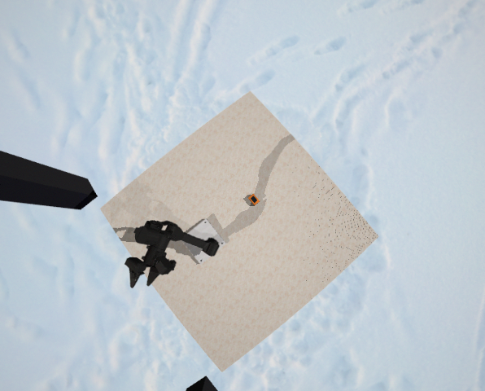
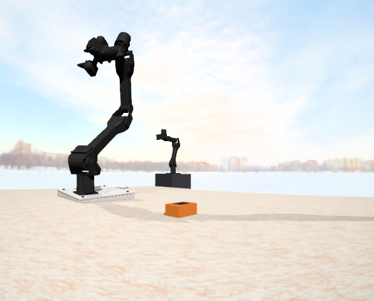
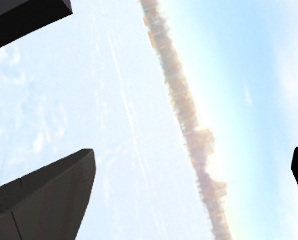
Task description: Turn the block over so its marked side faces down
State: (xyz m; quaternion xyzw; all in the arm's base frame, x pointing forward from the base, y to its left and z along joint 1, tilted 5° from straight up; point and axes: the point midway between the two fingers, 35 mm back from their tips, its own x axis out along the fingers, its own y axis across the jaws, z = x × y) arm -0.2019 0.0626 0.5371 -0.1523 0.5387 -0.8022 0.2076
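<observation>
Now: gripper tip 570 mm short of the orange block, 550 mm above it and 50 mm to the right of it.
</observation>
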